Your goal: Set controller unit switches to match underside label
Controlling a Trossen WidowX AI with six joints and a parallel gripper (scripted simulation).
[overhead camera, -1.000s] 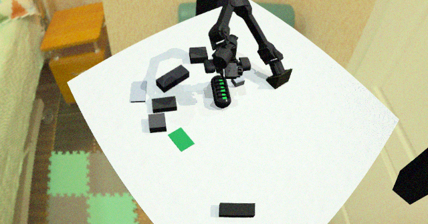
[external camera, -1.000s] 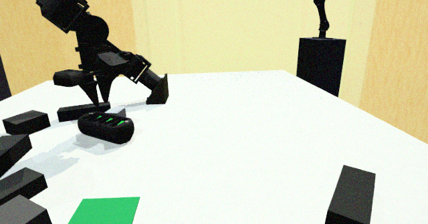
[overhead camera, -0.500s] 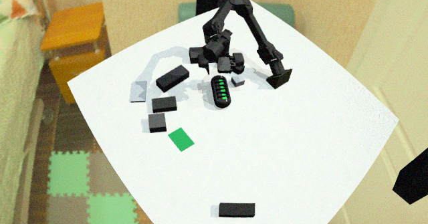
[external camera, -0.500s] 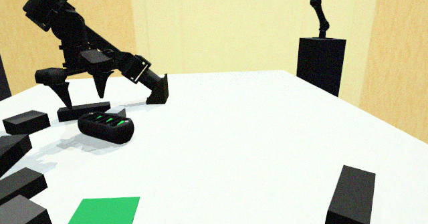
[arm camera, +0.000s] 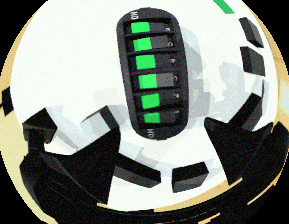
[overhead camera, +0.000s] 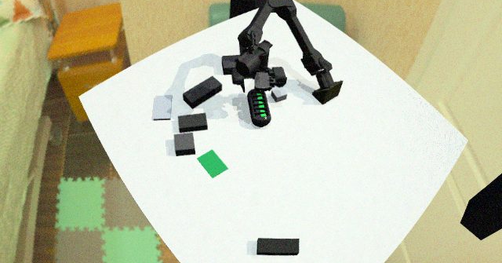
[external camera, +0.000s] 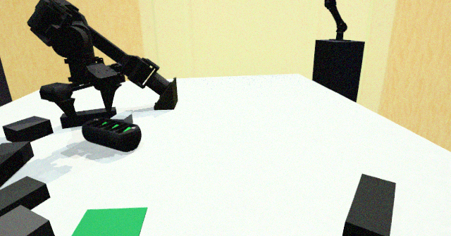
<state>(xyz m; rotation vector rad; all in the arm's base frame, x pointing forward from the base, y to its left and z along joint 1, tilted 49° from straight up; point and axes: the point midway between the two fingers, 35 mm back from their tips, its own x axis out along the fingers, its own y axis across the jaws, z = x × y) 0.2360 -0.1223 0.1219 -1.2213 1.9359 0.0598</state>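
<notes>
Now: the small grey cube 80 mm behind my gripper tip, 50 mm to the left of it and 40 mm below it. Round my gripper tip: green card: 300 mm ahead, 90 mm to the left, 60 mm below; then light grey plate: 280 mm ahead, 220 mm to the right, 50 mm below.
</notes>
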